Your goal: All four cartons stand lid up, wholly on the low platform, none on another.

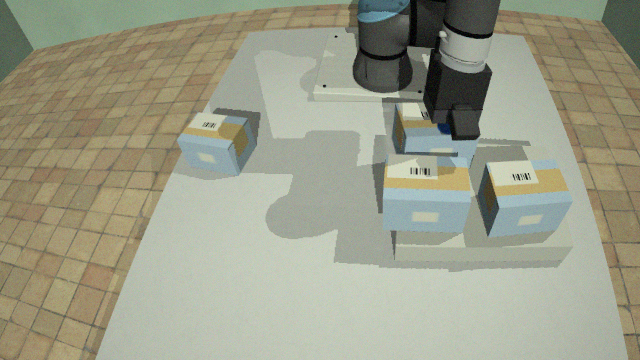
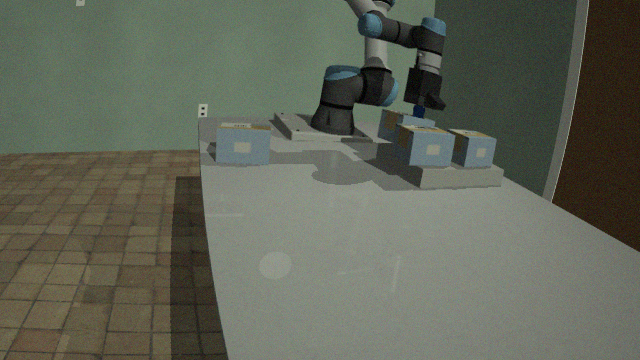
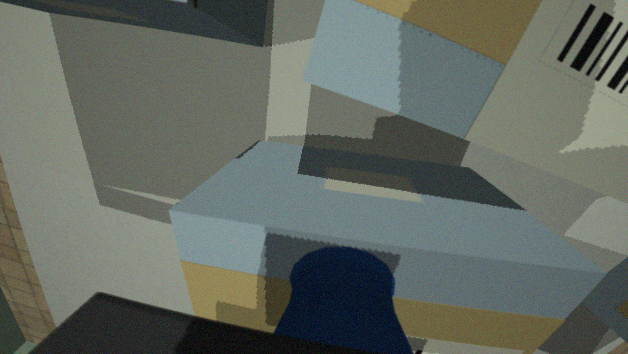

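Observation:
My suction gripper is on the top of a blue carton with a yellow band, and holds it lid up. This carton is at the back left of the low platform; its underside is hidden, so I cannot tell whether it touches the platform. A second carton stands lid up at the platform's front left. A third carton stands lid up at the front right. A fourth carton stands lid up on the table, far left.
The arm's pale base plate lies on the table behind the cartons. The front left carton is close in front of the held one. The fourth carton is near the table's left edge.

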